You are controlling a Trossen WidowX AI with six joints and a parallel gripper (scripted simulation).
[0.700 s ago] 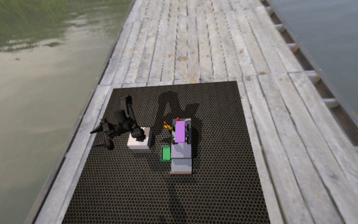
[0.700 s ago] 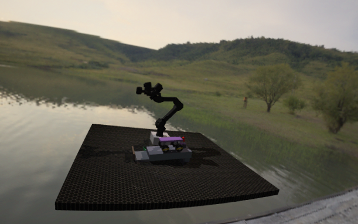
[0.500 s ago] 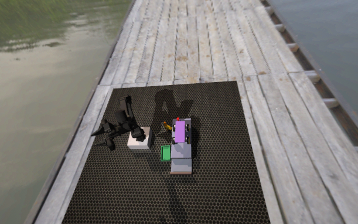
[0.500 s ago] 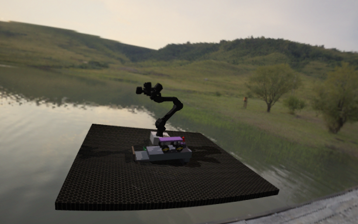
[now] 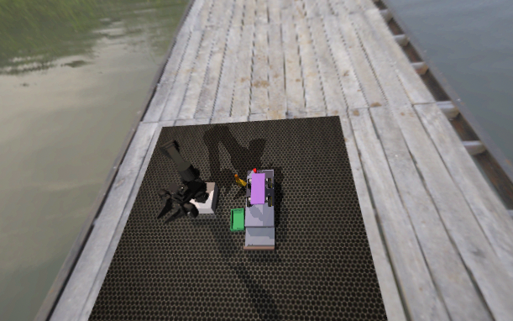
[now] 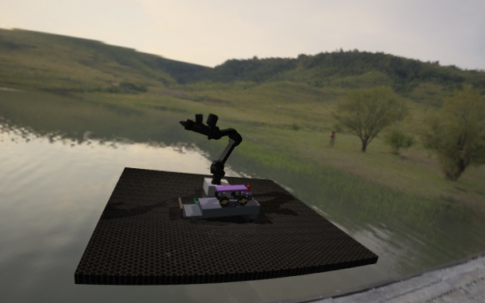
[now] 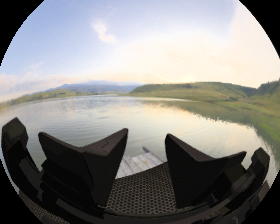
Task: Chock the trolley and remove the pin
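The red-headed stop pin lies 200 mm ahead of my gripper tip, 460 mm to the left of it and 320 mm below it. Round my gripper tip: purple trolley (240 mm ahead, 350 mm to the left, 340 mm below); brown stop (290 mm ahead, 80 mm to the left, 420 mm below); grey ramp (240 mm ahead, 350 mm to the left, 400 mm below).
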